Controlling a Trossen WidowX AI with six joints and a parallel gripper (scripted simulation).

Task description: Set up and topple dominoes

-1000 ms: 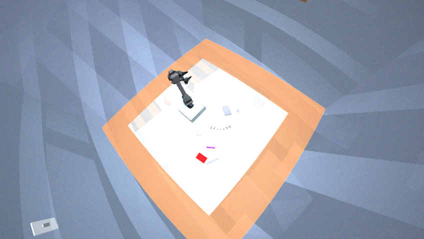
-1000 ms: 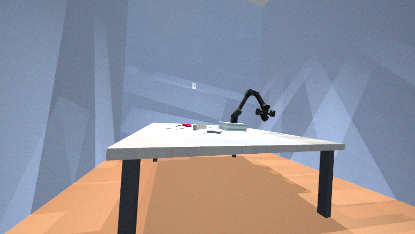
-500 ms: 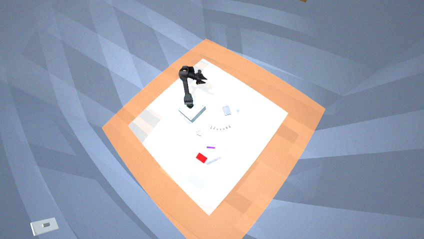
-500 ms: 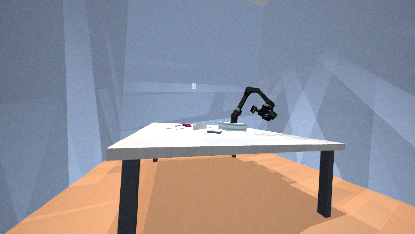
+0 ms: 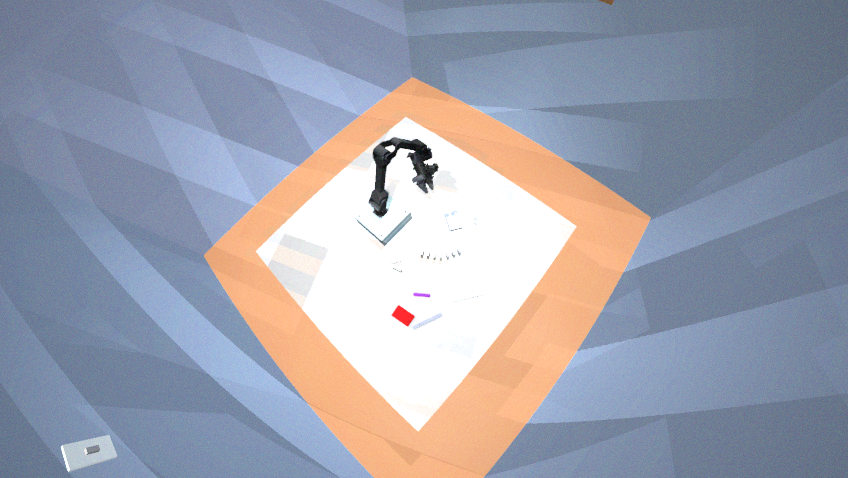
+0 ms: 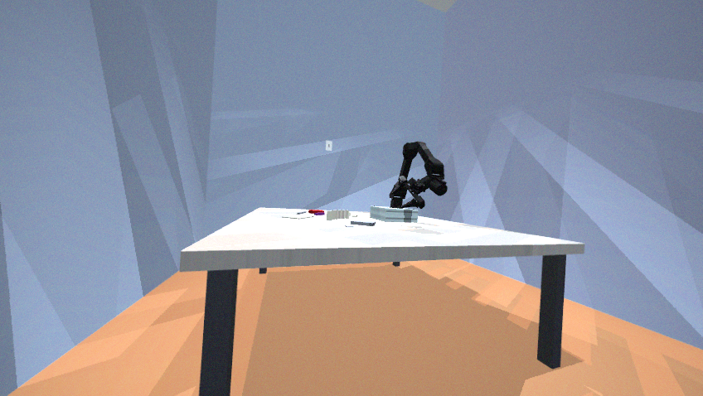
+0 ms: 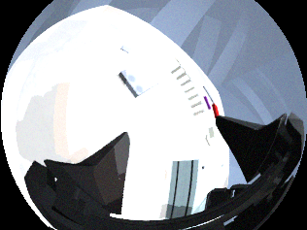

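My gripper tip is 43 cm to the left of the purple stick, 29 cm short of it and 12 cm above it. The rest, counted from my gripper tip: red block (56 cm to the right, 28 cm ahead, 11 cm below); then grey pen (51 cm to the right, 39 cm ahead, 12 cm below); then flat grey slab (16 cm ahead, 12 cm below, 1 cm to the right).
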